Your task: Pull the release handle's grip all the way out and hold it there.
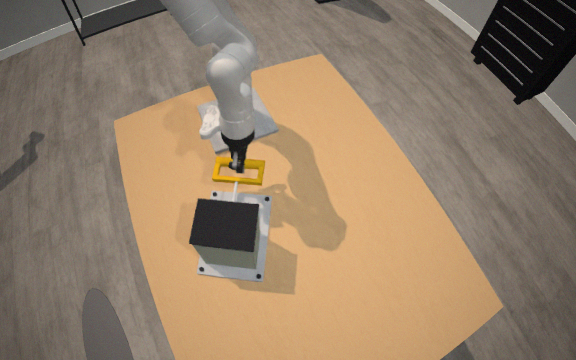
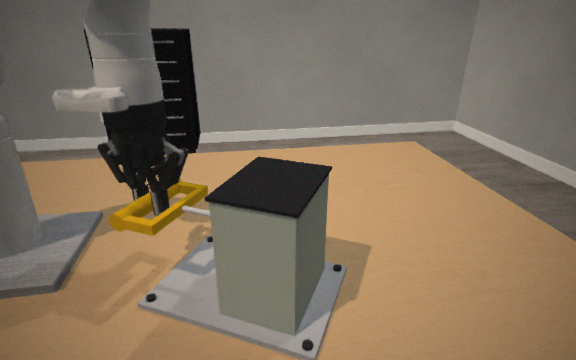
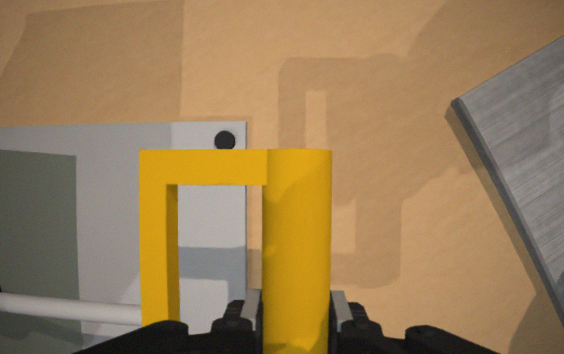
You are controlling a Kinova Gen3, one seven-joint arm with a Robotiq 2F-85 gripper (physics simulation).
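Note:
The release handle's yellow rectangular grip [image 1: 261, 172] [image 2: 131, 209] [image 3: 297, 225] stands out from the box on a pale rod [image 1: 235, 191] [image 2: 196, 211] [image 3: 70, 307]. A stretch of the rod shows between the grip and the box. The grey-green box [image 1: 226, 225] [image 2: 255, 260] [image 3: 37, 220] has a black top. My gripper [image 1: 239, 167] [image 2: 149, 202] [image 3: 295, 312] points down and is shut on the grip's thick round outer bar, one finger inside the frame and one outside. The grip is held level above the table. The rod's inner end is hidden by the box.
The box stands on a light grey plate [image 1: 265, 235] [image 2: 185, 295] [image 3: 125, 200] with black bolts. The robot's grey base plate [image 1: 265, 120] [image 2: 50, 260] [image 3: 520, 140] lies on the far side of the grip from the box. A black cabinet [image 1: 525, 45] [image 2: 192, 90] stands beyond the table.

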